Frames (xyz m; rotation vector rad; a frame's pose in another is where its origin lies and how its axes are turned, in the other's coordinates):
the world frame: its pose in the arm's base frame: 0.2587 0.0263 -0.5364 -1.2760 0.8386 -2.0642
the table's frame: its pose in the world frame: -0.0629 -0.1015 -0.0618 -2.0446 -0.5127 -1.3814
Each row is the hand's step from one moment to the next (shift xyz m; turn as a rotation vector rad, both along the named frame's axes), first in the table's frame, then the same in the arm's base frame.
Working: the table's frame: its pose in the arm's base frame: 0.2125 0.1510 -0.5166 1.5551 -0.8904 0.1129

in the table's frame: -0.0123 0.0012 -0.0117 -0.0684 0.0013 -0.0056
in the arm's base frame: -0.0044 0.0161 -0.0032 -0.0459 0.0368 -0.0354
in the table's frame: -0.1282 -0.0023 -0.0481 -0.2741 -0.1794 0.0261
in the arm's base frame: -0.0676 0.1017 -0.0619 -0.0960 0.0902 -0.3011
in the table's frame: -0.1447 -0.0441 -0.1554 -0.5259 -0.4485 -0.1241
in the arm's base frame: -0.0098 0.2008 -0.0813 -0.0504 0.3185 -0.6238
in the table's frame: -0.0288 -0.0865 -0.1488 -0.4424 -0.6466 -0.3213
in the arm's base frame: 0.0928 0.1379 -0.0531 0.2060 0.4384 -0.6946
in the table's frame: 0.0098 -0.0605 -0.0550 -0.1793 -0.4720 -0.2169
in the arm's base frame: 0.0652 0.0393 -0.0314 0.2428 0.2378 -0.4319
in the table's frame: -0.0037 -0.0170 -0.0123 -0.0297 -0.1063 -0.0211
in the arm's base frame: 0.0125 0.0112 -0.0131 0.0505 0.0241 -0.0974
